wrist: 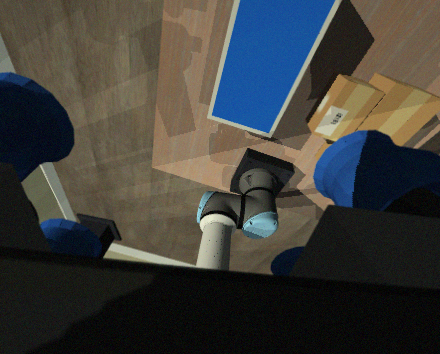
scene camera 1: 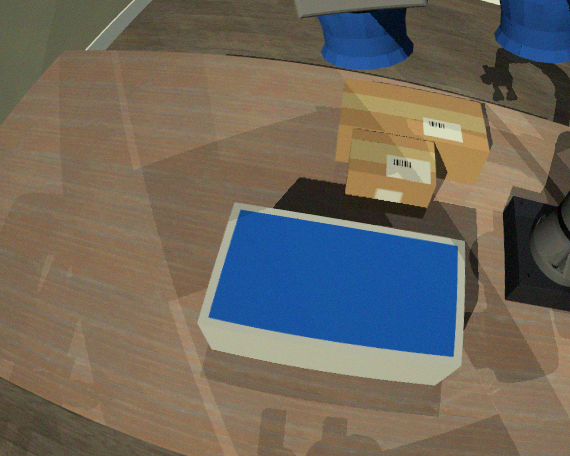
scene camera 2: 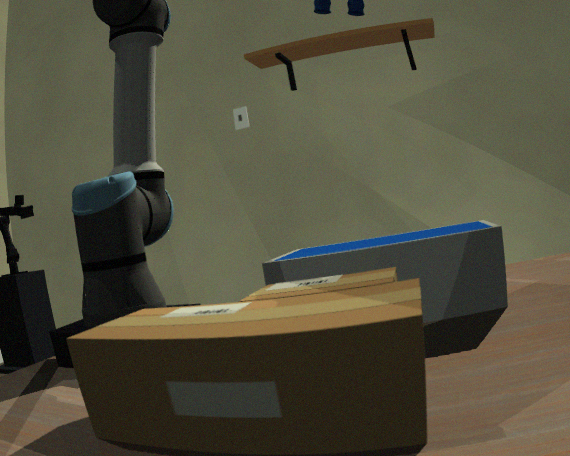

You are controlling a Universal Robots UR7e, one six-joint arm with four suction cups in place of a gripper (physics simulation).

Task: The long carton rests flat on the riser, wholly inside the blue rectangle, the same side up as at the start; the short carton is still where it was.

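Seen in the pictures: hand at its tool point: [wrist: 193,210] [scene camera 2: 337,2]; arm's base at its link origin: [wrist: 257,182] [scene camera 1: 562,250].
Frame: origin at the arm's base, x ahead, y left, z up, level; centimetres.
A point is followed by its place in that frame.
Observation:
The long carton [scene camera 1: 410,112] @(x 29.2, y -27.3, z 4.1 cm) [scene camera 2: 325,375] @(x 35.0, y -36.0, z 0.6 cm) [wrist: 400,110] @(x 37.7, y -27.5, z 4.1 cm) lies flat on the table, with tape and a barcode label on top. The short carton [scene camera 1: 370,170] @(x 38.2, y -11.3, z 4.0 cm) [scene camera 2: 370,279] @(x 38.8, y -17.5, z 4.1 cm) [wrist: 350,107] @(x 36.0, y -15.2, z 4.1 cm) stands close along its side, between it and the riser [scene camera 1: 320,356] @(x 45.3, y 20.1, z 1.8 cm) [scene camera 2: 450,275] @(x 50.5, y -0.7, z 0.0 cm) [wrist: 240,126] @(x 25.6, y 12.3, z 5.7 cm). The riser is a pale box with the blue rectangle [scene camera 1: 330,285] @(x 44.6, y 11.0, z 5.7 cm) [scene camera 2: 390,241] @(x 42.6, y 5.7, z 5.7 cm) [wrist: 270,60] @(x 43.2, y 8.9, z 5.7 cm) on top; no carton rests there. My gripper [scene camera 1: 450,40] [scene camera 2: 339,8] @(x 42.8, y 16.0, z 51.3 cm) [wrist: 195,200] @(x 42.8, y 16.0, z 51.3 cm) is open, its blue cups high above the table, holding nothing. In the wrist view a cup hides part of the long carton.
The arm's dark base [scene camera 1: 517,250] @(x 10.3, y 0.2, z -0.3 cm) [wrist: 280,162] @(x 9.2, y -6.7, z -3.9 cm) stands beside the riser's short end. The arm [scene camera 2: 135,100] @(x 3.2, y 9.1, z 37.3 cm) [wrist: 215,250] @(x 5.1, y 12.9, z 34.5 cm) rises from it. A wooden shelf [scene camera 2: 345,44] is on the wall. A dark pedestal [scene camera 2: 37,305] stands at the left in scene camera 2.

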